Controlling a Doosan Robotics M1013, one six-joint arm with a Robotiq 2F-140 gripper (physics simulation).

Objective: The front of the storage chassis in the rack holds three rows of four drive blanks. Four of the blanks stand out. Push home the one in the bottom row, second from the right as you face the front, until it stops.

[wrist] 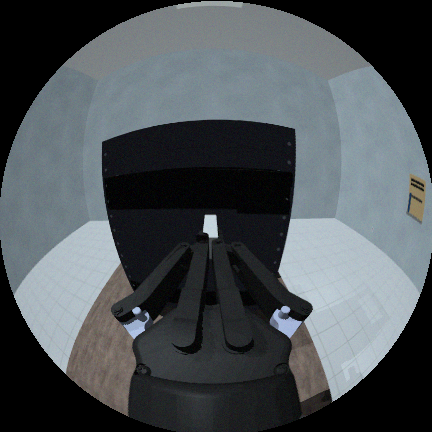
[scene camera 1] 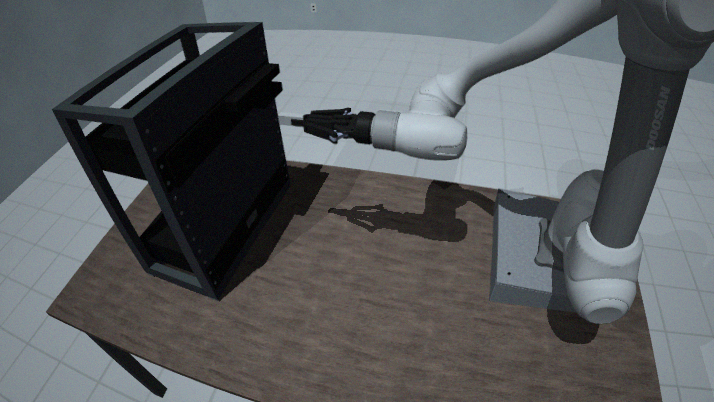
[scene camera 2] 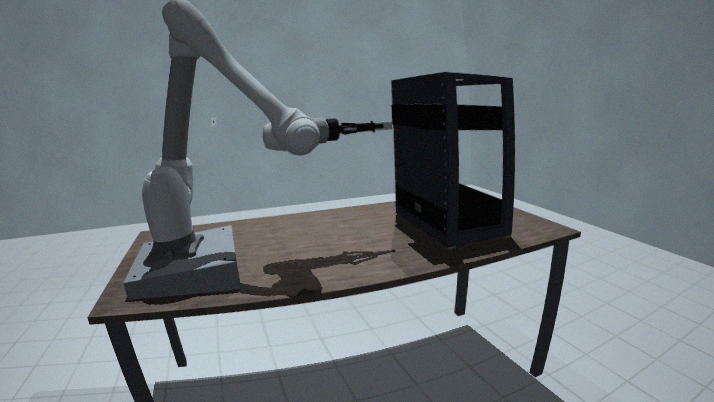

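Seen in the pictures: gripper, fingertip midpoint: (wrist: 210, 223) (scene camera 1: 280, 118) (scene camera 2: 391, 125); arm's base at its link origin: (scene camera 2: 176, 249).
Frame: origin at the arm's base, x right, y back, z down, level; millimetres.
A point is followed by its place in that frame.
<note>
The storage chassis (scene camera 1: 200, 145) @(z -370, x -336, y -872 mm) (scene camera 2: 419, 116) @(z -373, x -152, y -887 mm) (wrist: 200, 187) @(z -376, x -183, y -884 mm) is a black band across the upper front of the dark rack (scene camera 1: 168, 207) @(z -296, x -473, y -884 mm) (scene camera 2: 451, 175) @(z -183, x 29, y -931 mm) (wrist: 200, 145) @(z -467, x -185, y -899 mm). Dark blocks (scene camera 1: 272, 91) @(z -358, x -53, y -860 mm) stand out at its right end in scene camera 1. In the wrist view a lower step shows at the chassis's bottom right. The single blanks and their seams are too dark to separate, so the depth of the named blank cannot be told. My gripper (scene camera 1: 292, 121) @(z -342, x -147, y -778 mm) (scene camera 2: 384, 125) @(z -342, x -147, y -778 mm) (wrist: 210, 223) @(z -342, x -147, y -778 mm) is shut and empty, level, pointing at the rack from in front. In the wrist view its pale tip shows just below the band, near mid-width.
The rack stands on a brown wooden table (scene camera 1: 380, 320) @(z 72, x -345, y -440 mm) (scene camera 2: 320, 240) @(z 72, x -209, y -513 mm). A second black unit (scene camera 1: 230, 250) @(z -20, x -353, y -884 mm) (scene camera 2: 432, 212) @(z -31, x -90, y -908 mm) with a small grey label fills the rack's bottom. The arm's grey base block (scene camera 1: 522, 250) @(z -12, x -55, y -129 mm) (scene camera 2: 190, 280) @(z 29, x 201, y -90 mm) is at the other end. The gripper's shadow falls on the table.
</note>
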